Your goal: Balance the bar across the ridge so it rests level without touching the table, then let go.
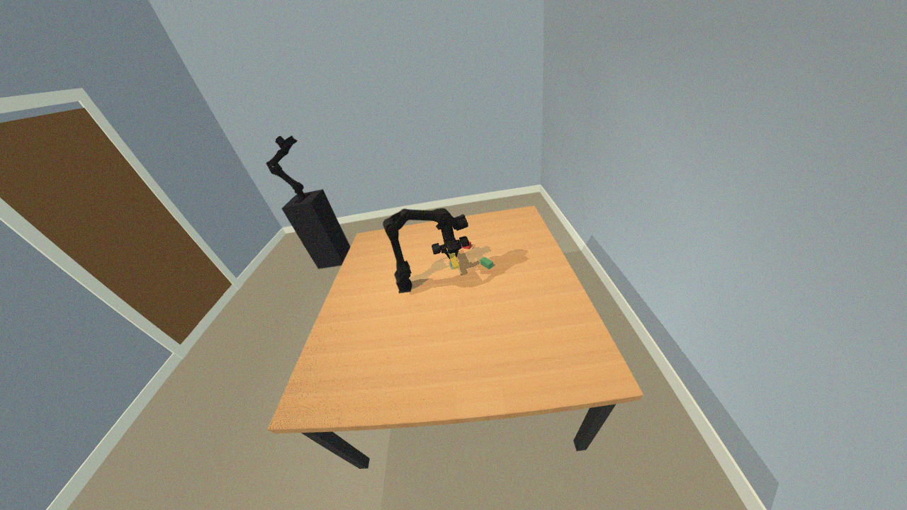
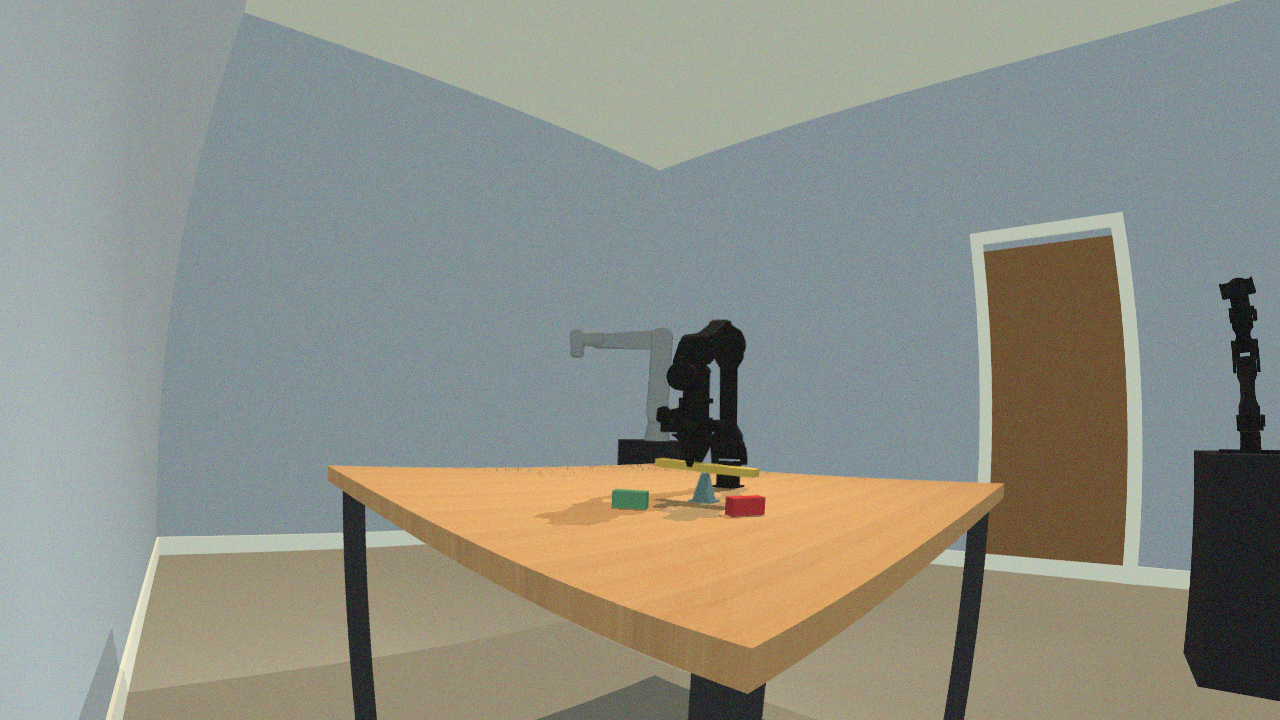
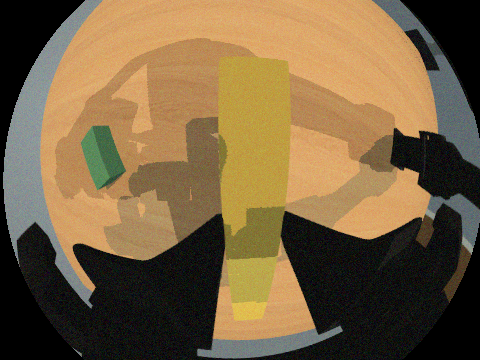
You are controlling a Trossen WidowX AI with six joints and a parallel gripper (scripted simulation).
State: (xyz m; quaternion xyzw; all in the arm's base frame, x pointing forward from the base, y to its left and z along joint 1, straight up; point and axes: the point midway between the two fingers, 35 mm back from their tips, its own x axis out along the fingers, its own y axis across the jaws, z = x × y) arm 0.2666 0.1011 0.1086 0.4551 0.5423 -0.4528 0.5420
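My gripper tip is 3 cm to the right of the yellow bar. Also, from my gripper tip: red block 18 cm to the left, 7 cm ahead, 6 cm below; then green block 17 cm ahead, 6 cm below, 1 cm to the right.
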